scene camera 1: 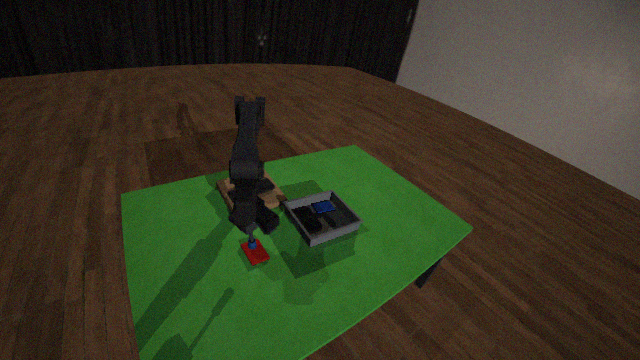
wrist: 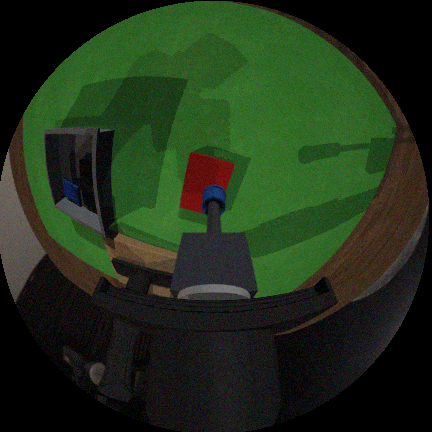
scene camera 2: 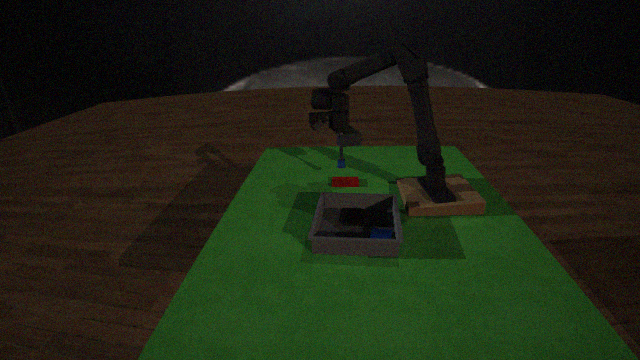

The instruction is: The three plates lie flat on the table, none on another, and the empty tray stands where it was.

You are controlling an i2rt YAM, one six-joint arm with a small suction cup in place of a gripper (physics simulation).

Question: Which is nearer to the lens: the red plate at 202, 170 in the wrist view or the grey tray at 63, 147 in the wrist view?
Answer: The red plate.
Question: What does the red plate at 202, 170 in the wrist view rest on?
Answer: The table.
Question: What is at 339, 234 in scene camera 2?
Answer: A grey tray.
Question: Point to a grey tray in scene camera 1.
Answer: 343, 220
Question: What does the black plate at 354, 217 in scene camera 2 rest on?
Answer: A grey tray.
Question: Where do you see the suction cup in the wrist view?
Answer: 213, 190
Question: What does the suction cup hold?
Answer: Nothing.
